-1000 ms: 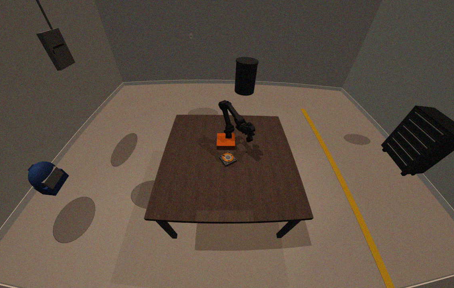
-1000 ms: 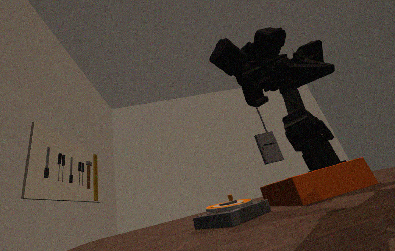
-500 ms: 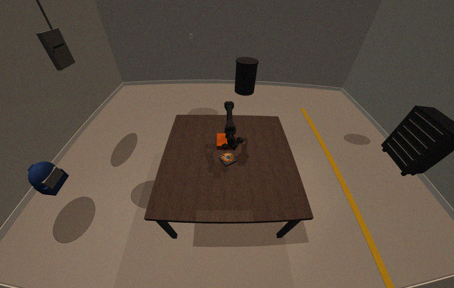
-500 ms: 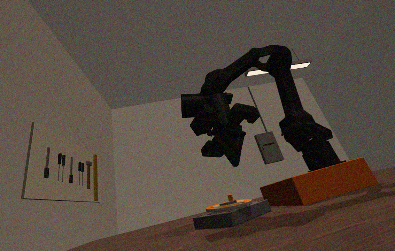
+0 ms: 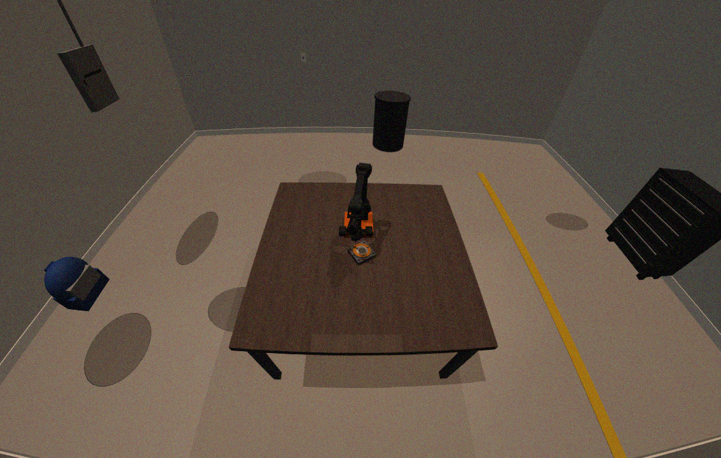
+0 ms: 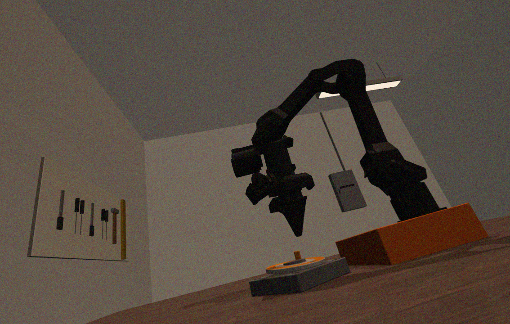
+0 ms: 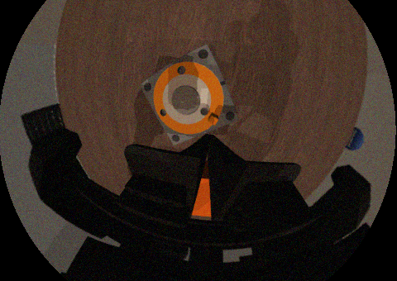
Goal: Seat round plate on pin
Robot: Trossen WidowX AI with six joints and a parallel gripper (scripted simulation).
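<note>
The round plate lies 4 cm below my gripper tip, 2 cm to the left of it and 2 cm ahead of it. The rest, counted from my gripper tip: grey square base 6 cm below, 4 cm to the left, 3 cm ahead.
</note>
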